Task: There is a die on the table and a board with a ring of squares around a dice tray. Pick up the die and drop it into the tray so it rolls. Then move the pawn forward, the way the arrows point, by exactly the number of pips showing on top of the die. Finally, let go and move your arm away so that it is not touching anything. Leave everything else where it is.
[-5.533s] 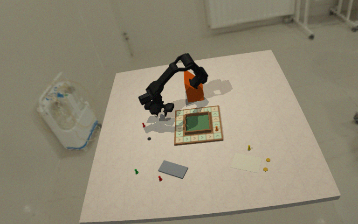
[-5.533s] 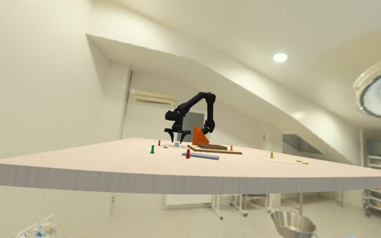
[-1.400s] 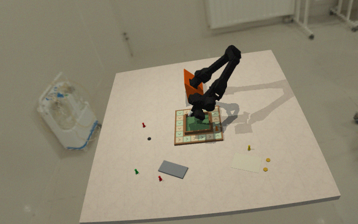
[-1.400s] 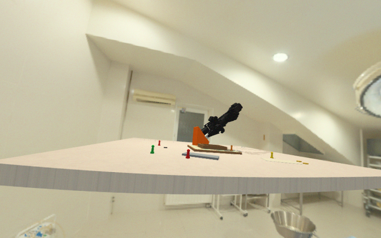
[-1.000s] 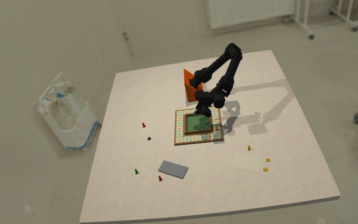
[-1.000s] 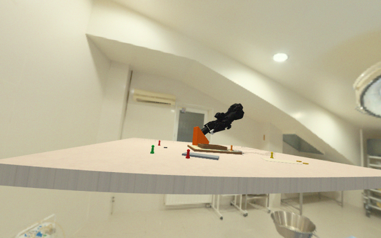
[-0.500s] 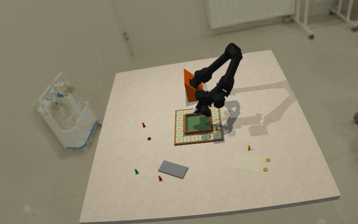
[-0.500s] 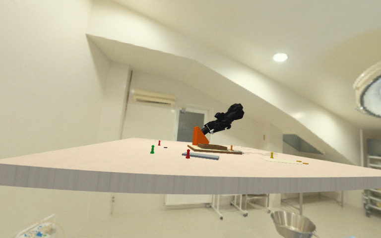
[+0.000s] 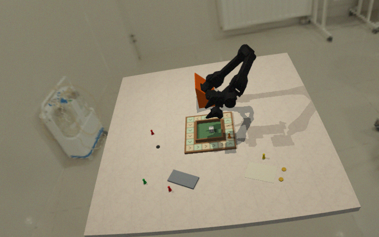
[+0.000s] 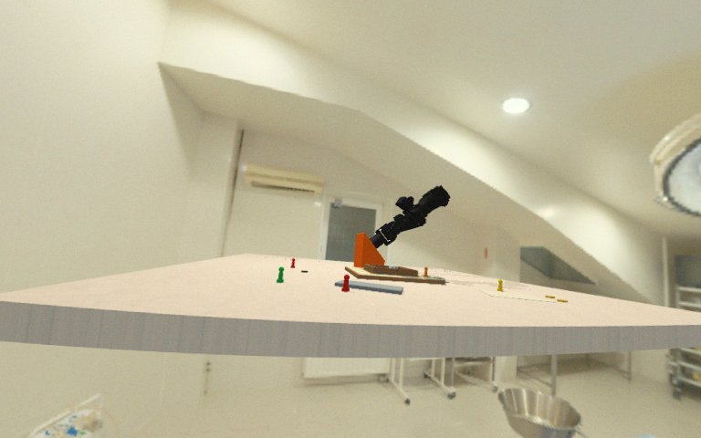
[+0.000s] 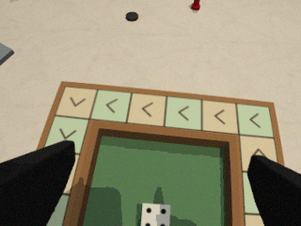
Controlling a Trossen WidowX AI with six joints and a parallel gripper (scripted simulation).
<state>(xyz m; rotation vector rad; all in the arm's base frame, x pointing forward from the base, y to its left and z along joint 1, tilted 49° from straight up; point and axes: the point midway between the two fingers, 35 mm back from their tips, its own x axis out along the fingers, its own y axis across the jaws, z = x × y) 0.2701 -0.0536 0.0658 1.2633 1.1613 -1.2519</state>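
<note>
Now: the orange pawn 7 cm ahead of my gripper tip, 11 cm to the left of it and 13 cm below it. The rest, counted from my gripper tip: green dice tray 15 cm below; black disc 5 cm ahead, 30 cm to the right, 16 cm below; white die 1 cm to the left, 13 cm below.
</note>
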